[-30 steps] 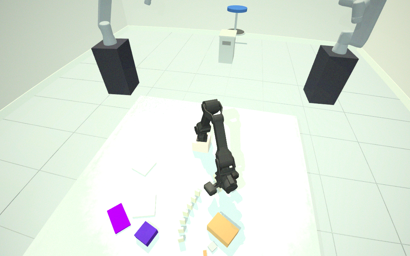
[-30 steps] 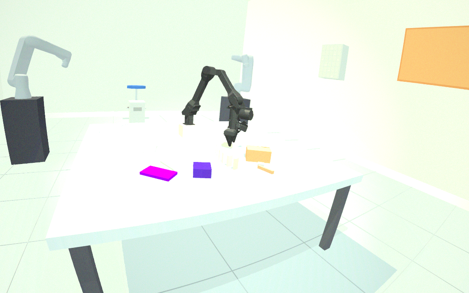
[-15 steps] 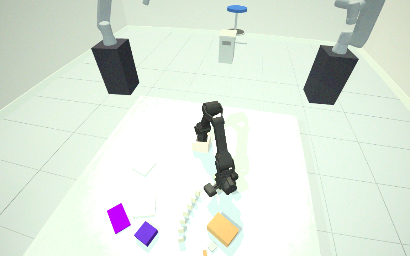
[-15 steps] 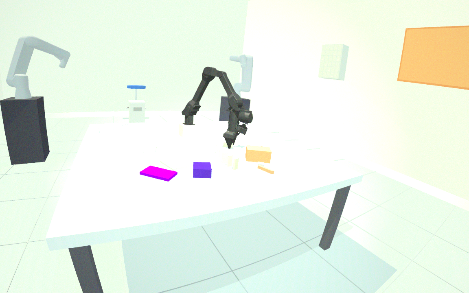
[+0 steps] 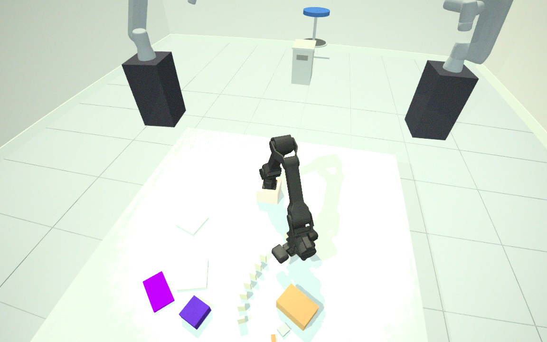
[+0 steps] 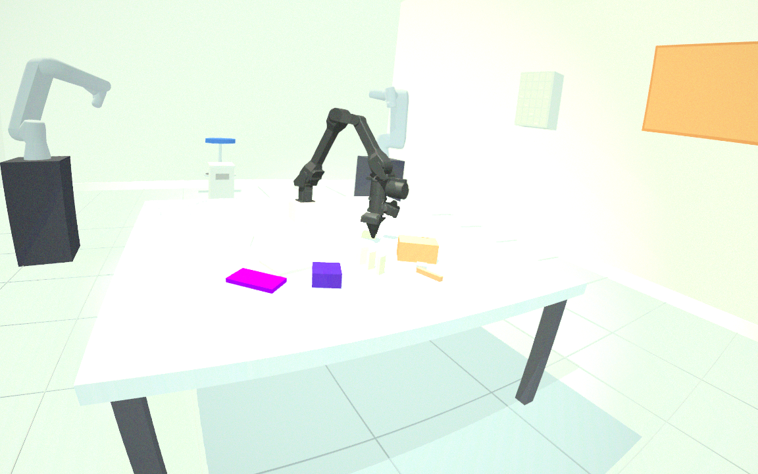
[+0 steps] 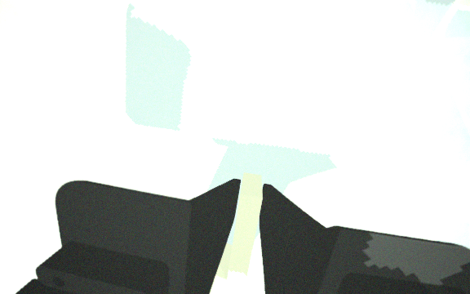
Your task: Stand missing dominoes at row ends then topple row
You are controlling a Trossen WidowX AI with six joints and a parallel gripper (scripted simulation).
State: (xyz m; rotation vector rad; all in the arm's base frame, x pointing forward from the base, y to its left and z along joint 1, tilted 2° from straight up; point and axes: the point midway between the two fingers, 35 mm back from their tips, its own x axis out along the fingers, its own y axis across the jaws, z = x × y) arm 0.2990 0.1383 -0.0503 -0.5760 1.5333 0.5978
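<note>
Now: the orange box 210 mm ahead of my gripper tip, 20 mm to the left of it and 20 mm above it. The rest, counted from my gripper tip: purple block (320 mm to the right, 270 mm ahead, 10 mm above); orange stick (340 mm ahead, 40 mm to the right); magenta slab (480 mm to the right, 210 mm ahead).
</note>
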